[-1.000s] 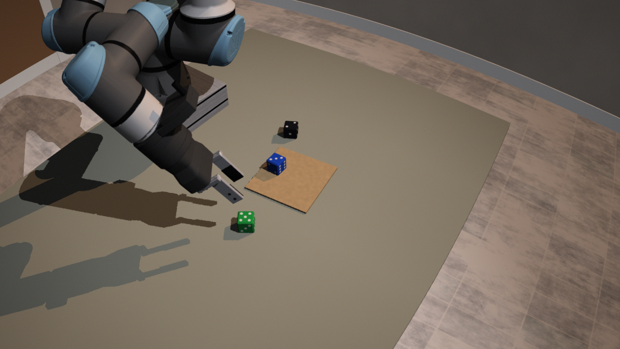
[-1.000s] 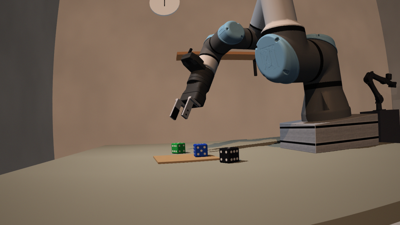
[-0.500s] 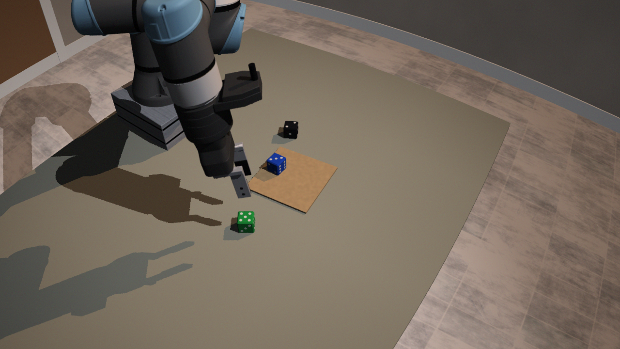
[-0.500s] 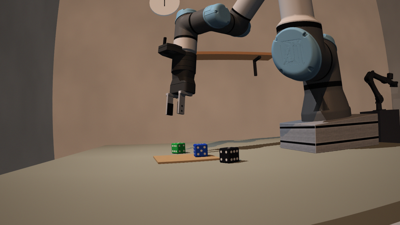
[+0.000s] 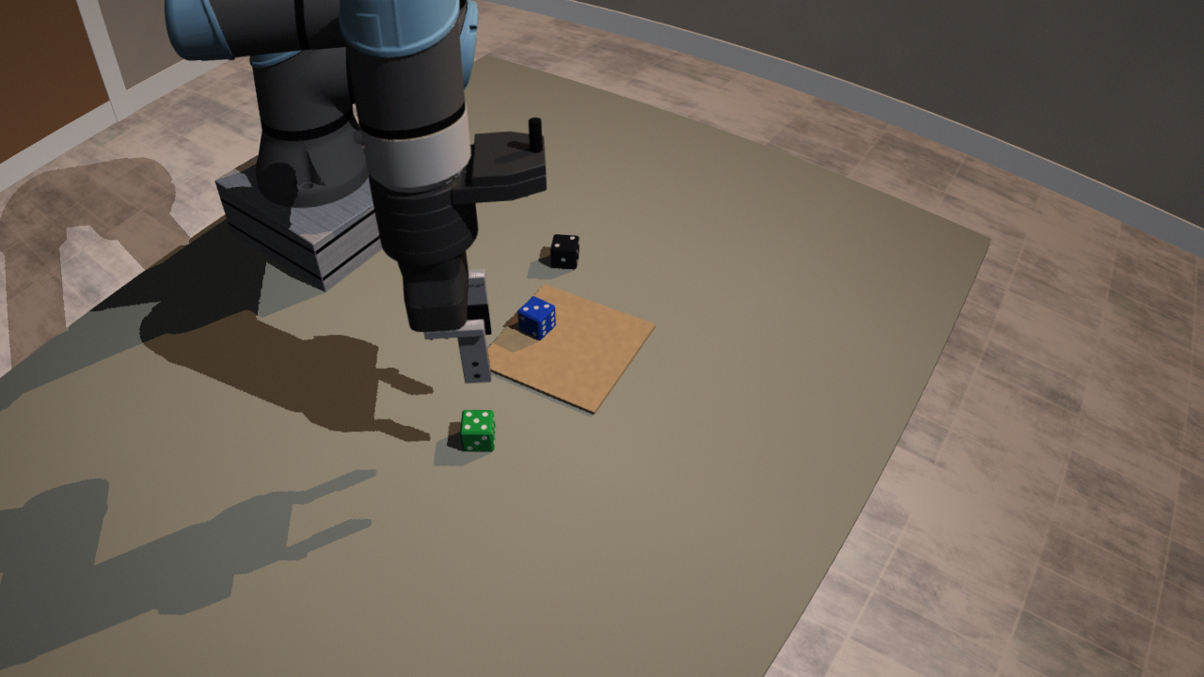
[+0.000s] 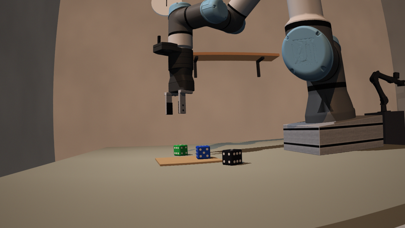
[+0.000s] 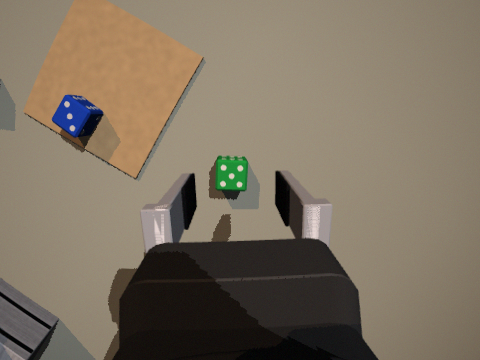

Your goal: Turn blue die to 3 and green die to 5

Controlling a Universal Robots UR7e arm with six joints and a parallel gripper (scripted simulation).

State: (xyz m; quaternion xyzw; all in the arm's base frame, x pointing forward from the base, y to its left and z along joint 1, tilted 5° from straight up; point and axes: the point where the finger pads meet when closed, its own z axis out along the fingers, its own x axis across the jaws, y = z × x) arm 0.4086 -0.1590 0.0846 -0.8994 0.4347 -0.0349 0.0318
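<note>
Right now the green die is 12 cm below my hand, 1 cm to the right of it and 1 cm behind it. From my hand the other things lie so: brown mat: 15 cm to the left, 13 cm below, 1 cm behind; black die: 26 cm to the left, 12 cm below, 10 cm behind; blue die: 15 cm to the left, 12 cm below, 5 cm behind.
</note>
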